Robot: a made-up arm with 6 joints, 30 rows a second.
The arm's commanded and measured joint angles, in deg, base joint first. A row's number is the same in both.
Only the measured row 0 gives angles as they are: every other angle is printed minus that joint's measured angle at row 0.
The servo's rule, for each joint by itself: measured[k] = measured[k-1] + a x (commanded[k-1-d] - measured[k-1]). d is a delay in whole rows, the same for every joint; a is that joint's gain. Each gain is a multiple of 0.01, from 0.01 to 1. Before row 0 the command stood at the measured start. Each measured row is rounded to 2 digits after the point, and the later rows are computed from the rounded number. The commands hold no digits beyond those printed.
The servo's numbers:
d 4
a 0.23 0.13 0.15 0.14 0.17 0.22
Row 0, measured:
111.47, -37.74, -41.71, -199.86, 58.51, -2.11
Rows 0 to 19, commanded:
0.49, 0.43, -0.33, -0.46, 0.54, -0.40
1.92, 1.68, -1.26, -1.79, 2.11, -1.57
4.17, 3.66, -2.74, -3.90, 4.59, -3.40
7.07, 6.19, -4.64, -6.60, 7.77, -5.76
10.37, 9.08, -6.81, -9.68, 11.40, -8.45
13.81, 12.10, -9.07, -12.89, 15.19, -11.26
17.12, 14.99, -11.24, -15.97, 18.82, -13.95
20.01, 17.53, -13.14, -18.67, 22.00, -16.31
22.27, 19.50, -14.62, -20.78, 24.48, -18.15
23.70, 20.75, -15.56, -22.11, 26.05, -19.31
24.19, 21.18, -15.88, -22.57, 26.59, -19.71
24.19, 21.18, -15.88, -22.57, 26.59, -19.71
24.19, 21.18, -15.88, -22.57, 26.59, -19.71
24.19, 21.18, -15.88, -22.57, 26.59, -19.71
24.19, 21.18, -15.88, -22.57, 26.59, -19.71
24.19, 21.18, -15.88, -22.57, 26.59, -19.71
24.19, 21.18, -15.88, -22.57, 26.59, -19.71
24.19, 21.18, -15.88, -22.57, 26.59, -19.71
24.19, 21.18, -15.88, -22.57, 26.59, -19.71
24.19, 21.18, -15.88, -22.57, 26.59, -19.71
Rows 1 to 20, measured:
0.00, 0.00, 0.00, 0.00, 0.00, 0.00
0.00, 0.00, 0.00, 0.00, 0.00, 0.00
0.00, 0.00, 0.00, 0.00, 0.00, 0.00
0.00, 0.00, 0.00, 0.00, 0.00, 0.00
0.11, 0.06, -0.05, -0.06, 0.09, -0.09
0.53, 0.27, -0.23, -0.30, 0.43, -0.42
1.37, 0.71, -0.61, -0.80, 1.14, -1.08
2.68, 1.42, -1.21, -1.61, 2.27, -2.11
4.45, 2.42, -2.05, -2.74, 3.82, -3.50
6.60, 3.68, -3.10, -4.16, 5.75, -5.21
9.02, 5.15, -4.32, -5.81, 7.97, -7.13
11.55, 6.76, -5.64, -7.61, 10.36, -9.15
14.02, 8.42, -6.99, -9.45, 12.76, -11.13
16.25, 10.02, -8.28, -11.22, 15.02, -12.93
18.08, 11.47, -9.42, -12.81, 16.99, -14.42
19.49, 12.73, -10.39, -14.18, 18.62, -15.58
20.57, 13.83, -11.21, -15.35, 19.97, -16.49
21.40, 14.79, -11.91, -16.36, 21.10, -17.20
22.04, 15.62, -12.51, -17.23, 22.03, -17.75
22.53, 16.34, -13.02, -17.98, 22.81, -18.18

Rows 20 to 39, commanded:
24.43, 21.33, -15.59, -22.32, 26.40, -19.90
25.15, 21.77, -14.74, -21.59, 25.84, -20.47
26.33, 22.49, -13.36, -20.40, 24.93, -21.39
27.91, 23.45, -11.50, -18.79, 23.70, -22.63
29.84, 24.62, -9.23, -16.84, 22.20, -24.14
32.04, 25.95, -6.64, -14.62, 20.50, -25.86
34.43, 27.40, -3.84, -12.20, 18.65, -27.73
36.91, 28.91, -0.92, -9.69, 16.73, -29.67
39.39, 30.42, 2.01, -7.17, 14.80, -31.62
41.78, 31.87, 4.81, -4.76, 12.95, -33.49
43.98, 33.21, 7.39, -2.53, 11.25, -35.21
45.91, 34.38, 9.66, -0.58, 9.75, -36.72
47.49, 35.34, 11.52, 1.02, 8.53, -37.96
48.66, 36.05, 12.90, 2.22, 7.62, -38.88
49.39, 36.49, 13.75, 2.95, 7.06, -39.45
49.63, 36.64, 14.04, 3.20, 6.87, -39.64
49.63, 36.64, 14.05, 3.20, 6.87, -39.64
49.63, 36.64, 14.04, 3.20, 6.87, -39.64
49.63, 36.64, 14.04, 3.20, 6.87, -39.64
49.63, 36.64, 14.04, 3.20, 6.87, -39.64
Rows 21 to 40, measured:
22.91, 16.97, -13.45, -18.62, 23.45, -18.52
23.20, 17.52, -13.81, -19.17, 23.98, -18.78
23.43, 18.00, -14.12, -19.65, 24.42, -18.98
23.60, 18.41, -14.38, -20.06, 24.79, -19.14
23.79, 18.79, -14.56, -20.38, 25.06, -19.31
24.10, 19.18, -14.59, -20.55, 25.19, -19.57
24.61, 19.61, -14.41, -20.53, 25.15, -19.97
25.37, 20.11, -13.97, -20.29, 24.90, -20.56
26.40, 20.70, -13.26, -19.81, 24.44, -21.35
27.70, 21.38, -12.27, -19.08, 23.77, -22.34
29.25, 22.16, -11.01, -18.12, 22.90, -23.53
31.01, 23.04, -9.50, -16.94, 21.85, -24.88
32.94, 24.00, -7.77, -15.57, 20.65, -26.36
34.97, 25.02, -5.88, -14.06, 19.34, -27.93
37.04, 26.08, -3.89, -12.45, 17.96, -29.53
39.08, 27.16, -1.86, -10.79, 16.56, -31.11
41.01, 28.22, 0.15, -9.14, 15.19, -32.62
42.77, 29.24, 2.06, -7.55, 13.90, -34.00
44.29, 30.18, 3.81, -6.08, 12.74, -35.20
45.52, 31.02, 5.34, -4.78, 11.74, -36.18

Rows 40 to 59, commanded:
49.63, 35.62, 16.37, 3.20, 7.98, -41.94
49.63, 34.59, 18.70, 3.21, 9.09, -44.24
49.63, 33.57, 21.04, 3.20, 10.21, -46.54
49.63, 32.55, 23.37, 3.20, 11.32, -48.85
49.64, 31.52, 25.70, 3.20, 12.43, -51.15
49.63, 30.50, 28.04, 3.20, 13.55, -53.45
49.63, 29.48, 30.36, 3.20, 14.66, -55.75
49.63, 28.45, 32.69, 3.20, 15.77, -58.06
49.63, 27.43, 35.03, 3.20, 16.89, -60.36
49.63, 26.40, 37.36, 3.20, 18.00, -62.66
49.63, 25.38, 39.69, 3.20, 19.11, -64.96
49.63, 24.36, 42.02, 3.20, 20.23, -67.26
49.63, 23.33, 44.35, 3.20, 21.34, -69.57
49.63, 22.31, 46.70, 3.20, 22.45, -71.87
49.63, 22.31, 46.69, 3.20, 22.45, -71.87
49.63, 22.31, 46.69, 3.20, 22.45, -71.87
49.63, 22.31, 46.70, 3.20, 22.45, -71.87
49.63, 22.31, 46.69, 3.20, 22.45, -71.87
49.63, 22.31, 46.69, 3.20, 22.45, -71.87
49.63, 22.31, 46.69, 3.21, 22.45, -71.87
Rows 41 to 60, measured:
46.47, 31.75, 6.65, -3.66, 10.91, -36.94
47.20, 32.39, 7.76, -2.70, 10.22, -37.53
47.76, 32.94, 8.70, -1.87, 9.65, -37.99
48.19, 33.42, 9.50, -1.16, 9.18, -38.35
48.52, 33.71, 10.53, -0.55, 8.98, -39.14
48.78, 33.82, 11.76, -0.02, 9.00, -40.26
48.98, 33.79, 13.15, 0.43, 9.21, -41.64
49.13, 33.63, 14.68, 0.82, 9.57, -43.23
49.25, 33.36, 16.33, 1.15, 10.06, -44.97
49.34, 32.99, 18.09, 1.44, 10.65, -46.84
49.41, 32.53, 19.93, 1.69, 11.33, -48.80
49.46, 32.00, 21.84, 1.90, 12.08, -50.84
49.50, 31.41, 23.82, 2.08, 12.90, -52.93
49.53, 30.76, 25.85, 2.24, 13.77, -55.07
49.55, 30.06, 27.93, 2.37, 14.68, -57.25
49.57, 29.32, 30.04, 2.49, 15.62, -59.45
49.58, 28.54, 32.19, 2.59, 16.59, -61.68
49.59, 27.73, 34.37, 2.68, 17.59, -63.92
49.60, 27.03, 36.22, 2.75, 18.42, -65.67
49.61, 26.42, 37.79, 2.81, 19.11, -67.03

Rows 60 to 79, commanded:
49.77, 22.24, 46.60, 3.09, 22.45, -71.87
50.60, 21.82, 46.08, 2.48, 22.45, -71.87
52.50, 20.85, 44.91, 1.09, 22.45, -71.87
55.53, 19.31, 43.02, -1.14, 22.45, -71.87
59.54, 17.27, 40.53, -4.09, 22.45, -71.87
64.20, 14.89, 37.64, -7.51, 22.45, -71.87
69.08, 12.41, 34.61, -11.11, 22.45, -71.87
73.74, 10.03, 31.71, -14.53, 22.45, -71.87
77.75, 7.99, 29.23, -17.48, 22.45, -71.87
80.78, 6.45, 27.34, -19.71, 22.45, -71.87
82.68, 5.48, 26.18, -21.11, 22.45, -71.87
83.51, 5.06, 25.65, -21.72, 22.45, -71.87
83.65, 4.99, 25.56, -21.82, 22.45, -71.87
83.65, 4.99, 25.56, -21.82, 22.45, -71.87
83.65, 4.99, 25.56, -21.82, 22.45, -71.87
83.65, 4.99, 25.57, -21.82, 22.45, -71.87
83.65, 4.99, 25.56, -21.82, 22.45, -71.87
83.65, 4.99, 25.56, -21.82, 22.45, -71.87
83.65, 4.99, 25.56, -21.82, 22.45, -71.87
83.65, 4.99, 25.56, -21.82, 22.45, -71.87
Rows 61 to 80, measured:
49.61, 25.89, 39.13, 2.86, 19.68, -68.09
49.61, 25.42, 40.26, 2.91, 20.15, -68.92
49.61, 25.02, 41.22, 2.95, 20.54, -69.57
49.61, 24.67, 42.04, 2.99, 20.86, -70.08
49.65, 24.35, 42.72, 3.00, 21.13, -70.47
49.87, 24.02, 43.22, 2.93, 21.35, -70.78
50.47, 23.61, 43.47, 2.67, 21.54, -71.02
51.63, 23.05, 43.40, 2.14, 21.69, -71.21
53.45, 22.30, 42.97, 1.27, 21.82, -71.36
55.92, 21.34, 42.17, 0.04, 21.93, -71.47
58.95, 20.18, 41.04, -1.52, 22.02, -71.56
62.35, 18.86, 39.64, -3.34, 22.09, -71.63
65.89, 17.45, 38.08, -5.32, 22.15, -71.68
69.31, 16.02, 36.47, -7.33, 22.20, -71.72
72.39, 14.65, 34.93, -9.26, 22.24, -71.75
74.95, 13.40, 33.54, -11.00, 22.28, -71.78
76.95, 12.31, 32.34, -12.51, 22.31, -71.80
78.49, 11.36, 31.32, -13.81, 22.33, -71.82
79.68, 10.53, 30.46, -14.93, 22.35, -71.83
80.59, 9.81, 29.73, -15.89, 22.37, -71.84

